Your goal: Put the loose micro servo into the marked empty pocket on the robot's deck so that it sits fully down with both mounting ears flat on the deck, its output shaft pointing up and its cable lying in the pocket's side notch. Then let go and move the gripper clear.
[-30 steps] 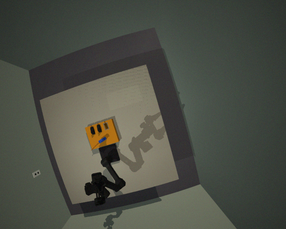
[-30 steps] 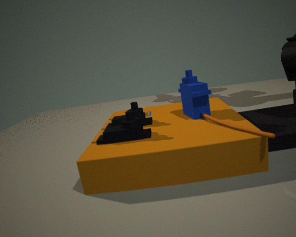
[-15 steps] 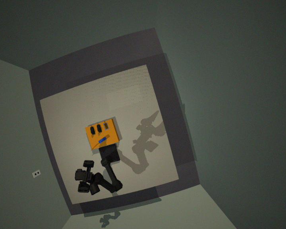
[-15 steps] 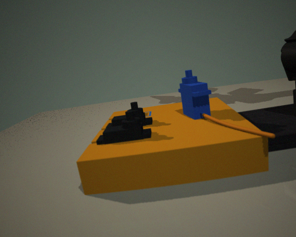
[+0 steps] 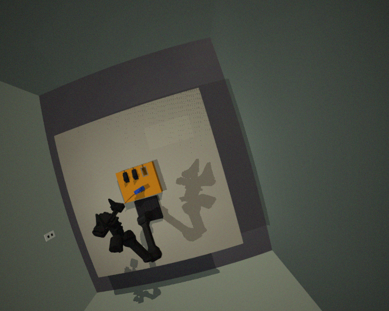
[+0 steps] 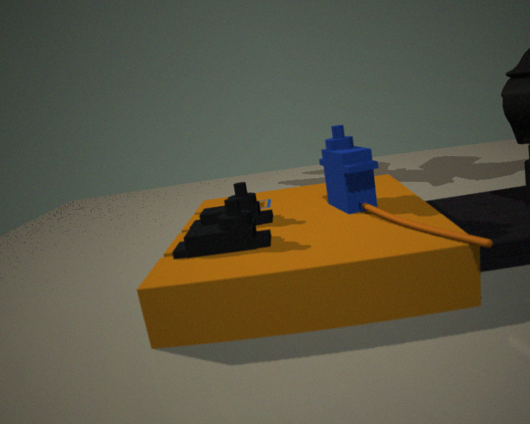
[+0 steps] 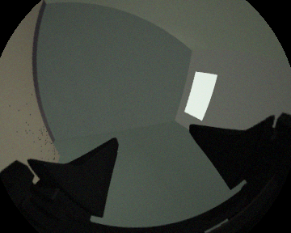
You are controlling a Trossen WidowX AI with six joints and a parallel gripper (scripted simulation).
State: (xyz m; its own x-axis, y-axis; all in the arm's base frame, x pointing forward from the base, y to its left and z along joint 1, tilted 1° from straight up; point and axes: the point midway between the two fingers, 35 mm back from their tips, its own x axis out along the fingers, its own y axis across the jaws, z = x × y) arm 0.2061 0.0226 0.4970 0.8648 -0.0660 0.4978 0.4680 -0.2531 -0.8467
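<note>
The orange deck is 510 mm below my gripper tip, 20 mm behind it and 10 mm to the left of it.
</note>
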